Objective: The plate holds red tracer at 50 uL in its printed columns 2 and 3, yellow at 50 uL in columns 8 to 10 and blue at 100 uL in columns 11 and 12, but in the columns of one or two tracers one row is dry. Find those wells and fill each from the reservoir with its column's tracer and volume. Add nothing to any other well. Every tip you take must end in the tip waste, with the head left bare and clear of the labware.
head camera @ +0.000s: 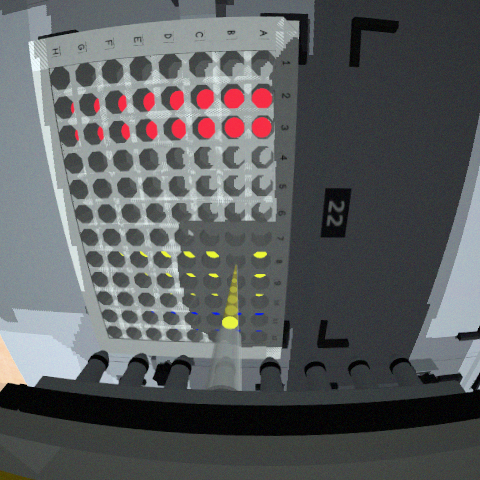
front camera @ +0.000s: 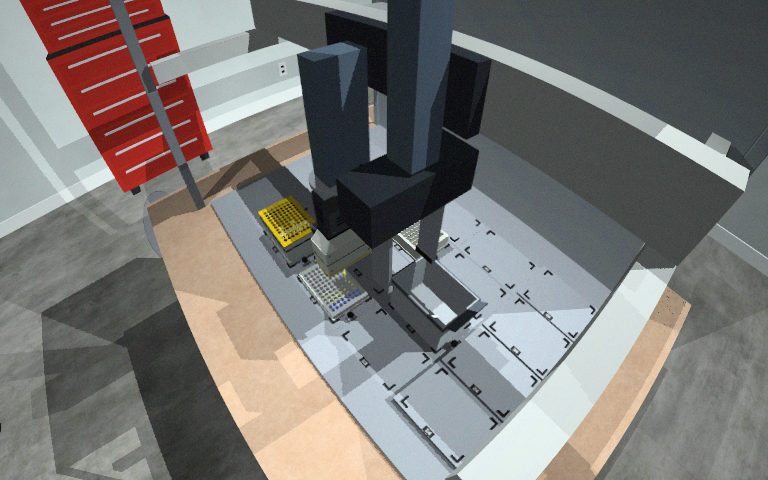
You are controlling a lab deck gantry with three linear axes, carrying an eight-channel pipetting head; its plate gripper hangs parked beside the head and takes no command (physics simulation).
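The plate (front camera: 310, 278) (head camera: 165, 42) lies below the pipetting head (front camera: 339, 251) (head camera: 240, 420). One tip (front camera: 344, 273) (head camera: 230, 322) is on the head and holds yellow liquid; the other nozzles in the head view are bare. The tip's lower end shows at B8; its height there is unclear. Red shows in rows A to H of columns 2 and 3. B8 looks dark, while A8 and C8 show yellow. The tip partly covers B9 and B10. Blue shows in several wells of columns 11 and 12. The parked plate gripper (front camera: 403, 276) is open and empty, its paddles apart.
The yellow tip rack (front camera: 286, 220) stands behind the plate at the left. The grey tip waste bin (front camera: 453, 283) stands right of the plate. The reservoir (front camera: 412, 234) is partly hidden behind the gripper's paddles. Deck label 22 (head camera: 335, 212) lies beside the plate.
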